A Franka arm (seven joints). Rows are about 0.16 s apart.
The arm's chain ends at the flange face. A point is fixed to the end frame.
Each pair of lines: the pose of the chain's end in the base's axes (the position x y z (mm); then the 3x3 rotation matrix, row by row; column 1 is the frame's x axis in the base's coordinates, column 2 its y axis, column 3 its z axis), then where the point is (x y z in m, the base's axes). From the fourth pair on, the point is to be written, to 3 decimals.
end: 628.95, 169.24, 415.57; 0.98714, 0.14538, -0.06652; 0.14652, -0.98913, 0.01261; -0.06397, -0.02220, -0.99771
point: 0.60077 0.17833 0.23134
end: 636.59, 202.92, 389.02; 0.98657, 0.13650, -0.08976; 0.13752, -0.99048, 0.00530; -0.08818, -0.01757, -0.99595
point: 0.60418 0.21080 0.20543
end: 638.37, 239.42, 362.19; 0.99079, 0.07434, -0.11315; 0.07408, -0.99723, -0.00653; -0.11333, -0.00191, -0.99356
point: 0.60211 0.24609 0.17927
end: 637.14, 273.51, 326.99; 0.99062, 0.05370, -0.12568; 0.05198, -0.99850, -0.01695; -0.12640, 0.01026, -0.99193
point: 0.599 0.279 0.144
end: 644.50, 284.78, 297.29; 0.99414, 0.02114, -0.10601; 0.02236, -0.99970, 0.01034; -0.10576, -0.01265, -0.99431
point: 0.610 0.295 0.114
